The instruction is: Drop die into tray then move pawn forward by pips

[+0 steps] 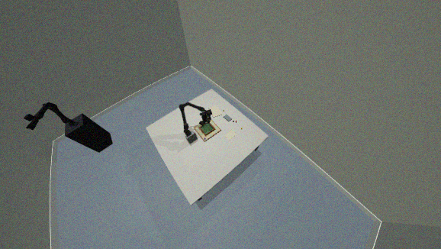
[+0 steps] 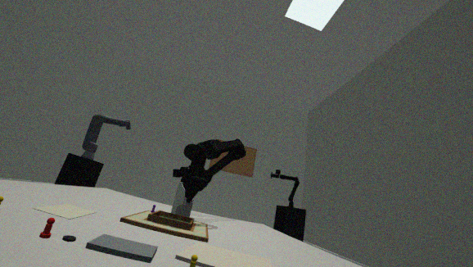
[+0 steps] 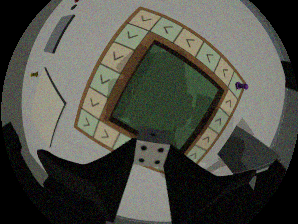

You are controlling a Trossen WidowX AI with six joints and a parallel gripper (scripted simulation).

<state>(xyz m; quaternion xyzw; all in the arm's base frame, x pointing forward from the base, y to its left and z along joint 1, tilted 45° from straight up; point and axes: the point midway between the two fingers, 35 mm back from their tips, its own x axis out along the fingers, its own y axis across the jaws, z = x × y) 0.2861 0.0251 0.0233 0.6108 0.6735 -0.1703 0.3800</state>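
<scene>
My gripper tip is 150 mm to the left of the purple pawn, 140 mm past it and 70 mm above it. From my gripper tip the other things lie so: grey die (right at my gripper tip); then green tray (90 mm below, 40 mm to the right, 20 mm behind); then grey slab (330 mm ahead, 90 mm to the right, 90 mm below).
</scene>
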